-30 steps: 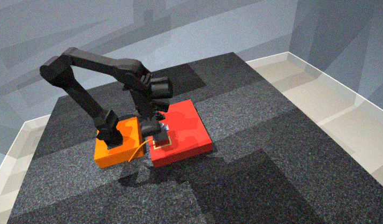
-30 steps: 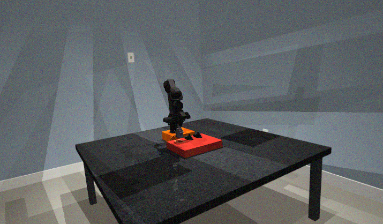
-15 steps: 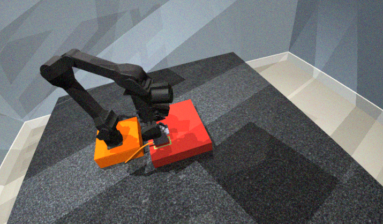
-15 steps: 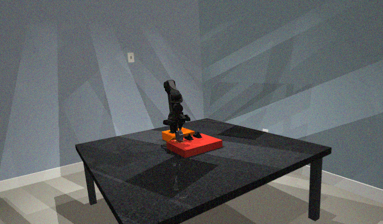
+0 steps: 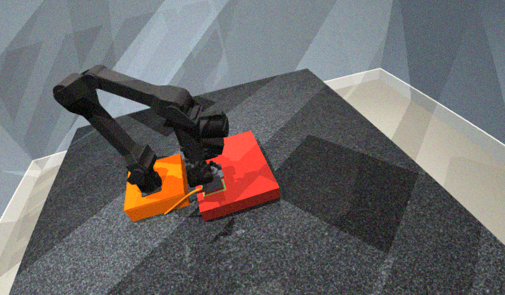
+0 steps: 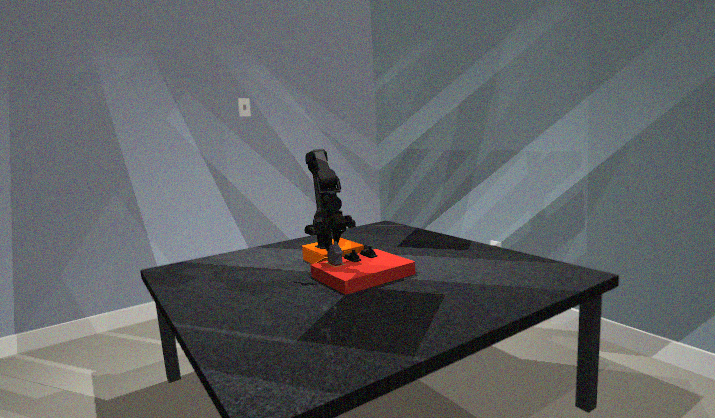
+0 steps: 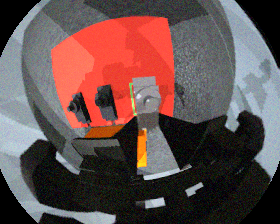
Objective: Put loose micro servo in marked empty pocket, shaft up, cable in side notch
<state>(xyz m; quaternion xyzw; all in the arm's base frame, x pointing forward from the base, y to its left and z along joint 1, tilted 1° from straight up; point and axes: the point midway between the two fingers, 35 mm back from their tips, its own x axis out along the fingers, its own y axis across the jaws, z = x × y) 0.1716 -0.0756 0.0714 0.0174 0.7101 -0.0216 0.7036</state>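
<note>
My gripper tip is now 130 mm short of the red robot deck, 70 mm to the right of it and 80 mm above it.
</note>
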